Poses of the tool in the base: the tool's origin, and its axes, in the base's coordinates. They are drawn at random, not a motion.
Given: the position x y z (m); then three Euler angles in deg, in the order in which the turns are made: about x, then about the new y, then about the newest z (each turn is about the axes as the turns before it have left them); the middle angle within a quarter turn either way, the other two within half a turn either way.
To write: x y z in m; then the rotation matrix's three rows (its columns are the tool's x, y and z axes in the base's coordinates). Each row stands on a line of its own. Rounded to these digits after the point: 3 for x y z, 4 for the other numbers.
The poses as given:
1: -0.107, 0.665, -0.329, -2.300, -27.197, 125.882
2: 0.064, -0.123, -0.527, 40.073, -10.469, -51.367
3: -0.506, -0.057, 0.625, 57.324, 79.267, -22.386
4: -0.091, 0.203, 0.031, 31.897, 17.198, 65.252
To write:
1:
-0.107, 0.665, -0.329
-0.5213, -0.7206, -0.4571
0.7988, -0.6005, 0.0357
-0.3002, -0.3465, 0.8887

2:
0.064, -0.123, -0.527
0.6139, 0.7682, -0.1817
-0.6708, 0.3864, -0.6330
-0.4161, 0.5105, 0.7525

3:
-0.506, -0.057, 0.625
0.1722, 0.0709, 0.9825
0.5591, 0.8142, -0.1568
-0.8110, 0.5763, 0.1005

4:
-0.091, 0.203, 0.031
0.3999, -0.8676, 0.2957
0.8364, 0.2135, -0.5048
0.3748, 0.4492, 0.8110

